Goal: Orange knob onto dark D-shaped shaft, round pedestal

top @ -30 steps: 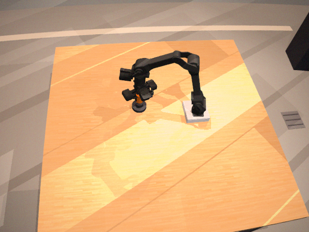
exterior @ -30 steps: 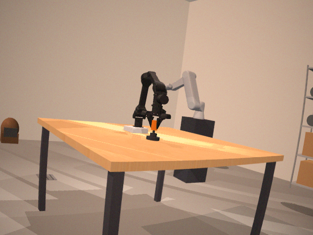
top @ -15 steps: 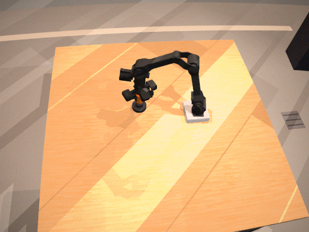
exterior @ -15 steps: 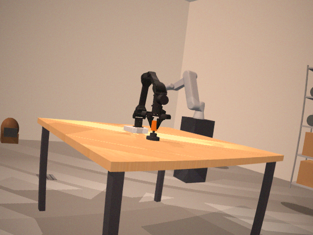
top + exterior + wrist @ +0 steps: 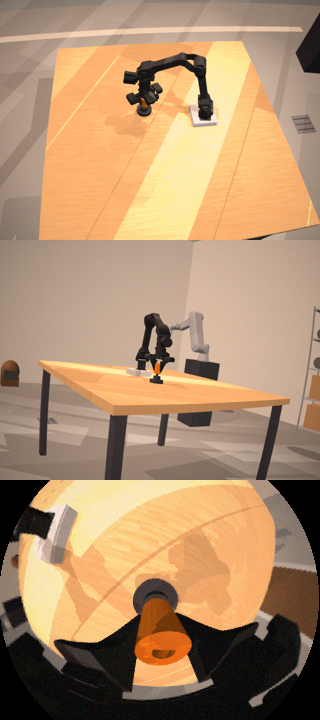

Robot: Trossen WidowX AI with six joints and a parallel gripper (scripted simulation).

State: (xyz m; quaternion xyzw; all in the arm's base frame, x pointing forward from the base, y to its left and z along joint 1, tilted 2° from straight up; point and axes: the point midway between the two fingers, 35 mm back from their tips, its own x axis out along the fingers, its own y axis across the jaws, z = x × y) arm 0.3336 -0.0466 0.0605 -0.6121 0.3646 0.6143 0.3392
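The round pedestal is 40 mm below my gripper tip. Also, from my gripper tip: orange knob (20 mm above).
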